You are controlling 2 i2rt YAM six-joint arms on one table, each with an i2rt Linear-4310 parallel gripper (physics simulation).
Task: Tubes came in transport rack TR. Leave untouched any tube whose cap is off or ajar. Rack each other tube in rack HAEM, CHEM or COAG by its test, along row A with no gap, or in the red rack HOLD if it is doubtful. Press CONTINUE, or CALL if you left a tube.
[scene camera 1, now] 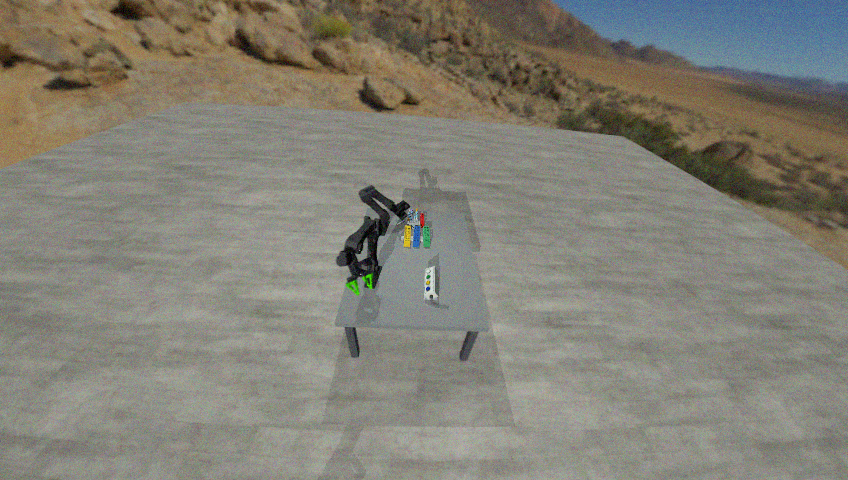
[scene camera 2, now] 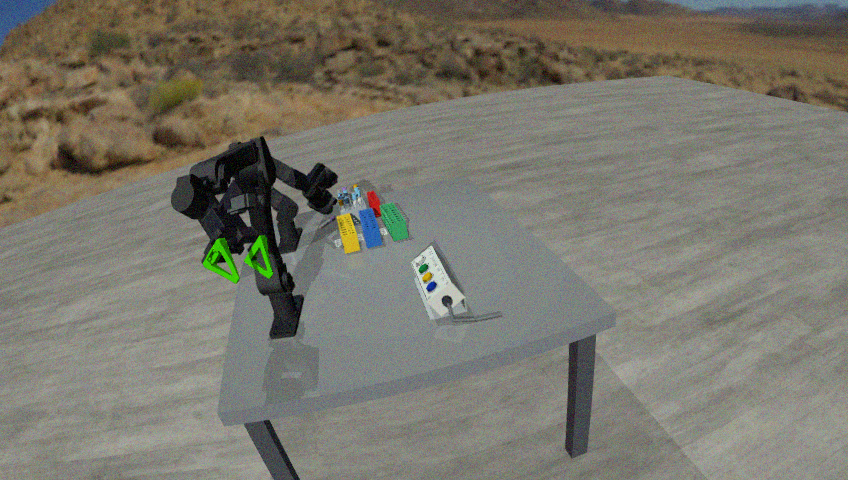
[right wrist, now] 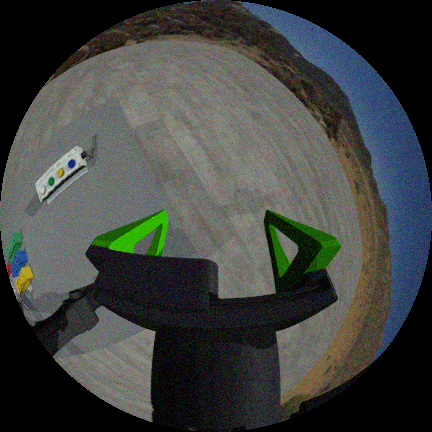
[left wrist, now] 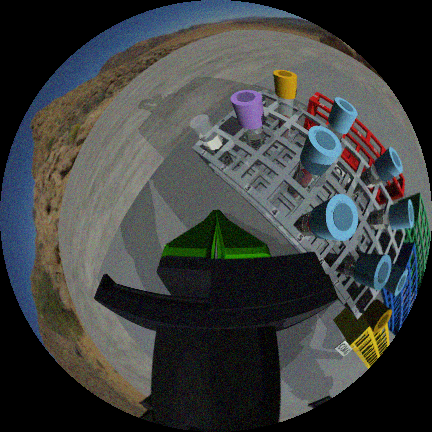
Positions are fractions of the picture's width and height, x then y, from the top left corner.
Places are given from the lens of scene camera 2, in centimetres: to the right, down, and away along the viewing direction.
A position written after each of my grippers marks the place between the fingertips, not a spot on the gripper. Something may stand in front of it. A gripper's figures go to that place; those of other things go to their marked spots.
my right gripper (scene camera 2: 0.30, 0.58): -30, 7, 91
white button box (scene camera 2: 0.52, 0.62): 4, 12, 120
